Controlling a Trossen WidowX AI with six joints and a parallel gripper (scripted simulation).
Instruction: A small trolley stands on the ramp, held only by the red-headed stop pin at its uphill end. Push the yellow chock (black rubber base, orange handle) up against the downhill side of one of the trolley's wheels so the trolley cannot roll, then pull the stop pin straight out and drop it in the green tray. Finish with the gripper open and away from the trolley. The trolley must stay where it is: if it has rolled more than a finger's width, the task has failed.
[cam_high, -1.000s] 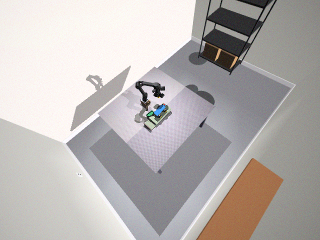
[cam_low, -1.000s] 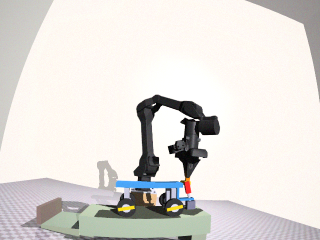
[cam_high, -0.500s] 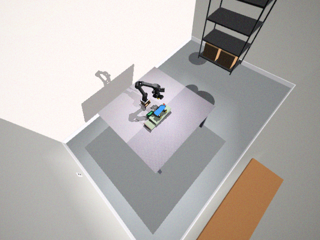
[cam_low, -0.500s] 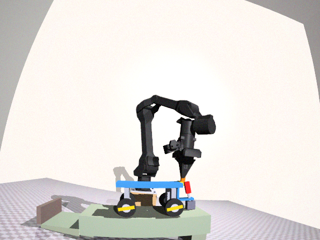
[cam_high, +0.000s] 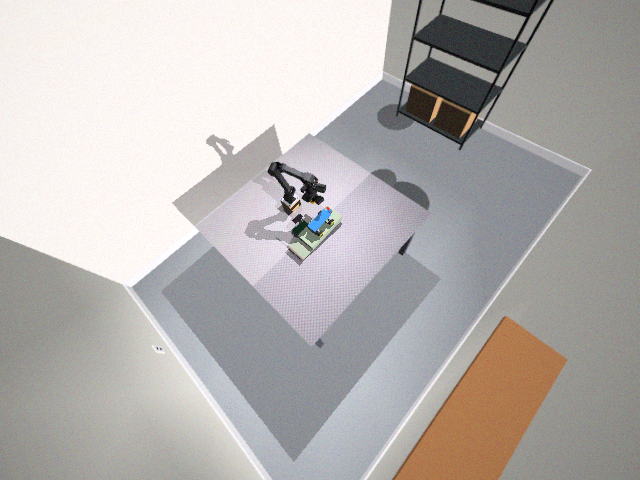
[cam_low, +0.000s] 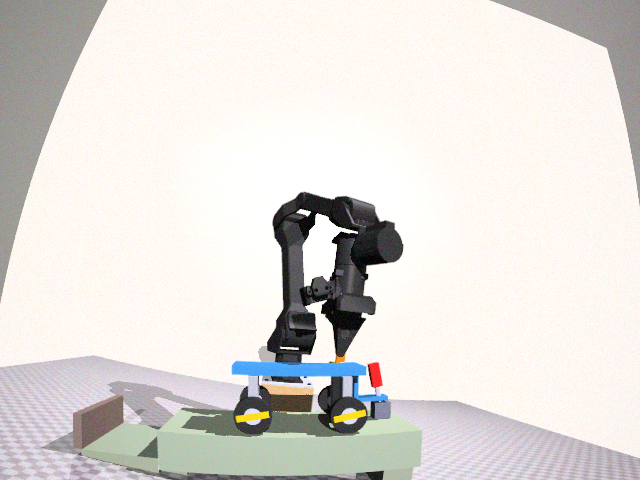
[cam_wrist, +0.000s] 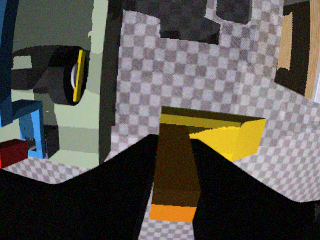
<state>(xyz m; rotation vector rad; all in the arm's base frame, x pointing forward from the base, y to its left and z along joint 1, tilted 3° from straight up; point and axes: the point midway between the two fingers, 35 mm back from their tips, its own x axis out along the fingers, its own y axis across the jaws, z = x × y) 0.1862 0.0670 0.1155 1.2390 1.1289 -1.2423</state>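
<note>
The red-headed stop pin is 120 mm ahead of my gripper tip, 30 mm to the left of it and 40 mm below it. From my gripper tip the other things lie so: yellow chock 20 mm behind, 10 mm below; pale green ramp 130 mm ahead, 90 mm to the right, 120 mm below; blue-decked trolley 130 mm ahead, 80 mm to the right, 60 mm below.
</note>
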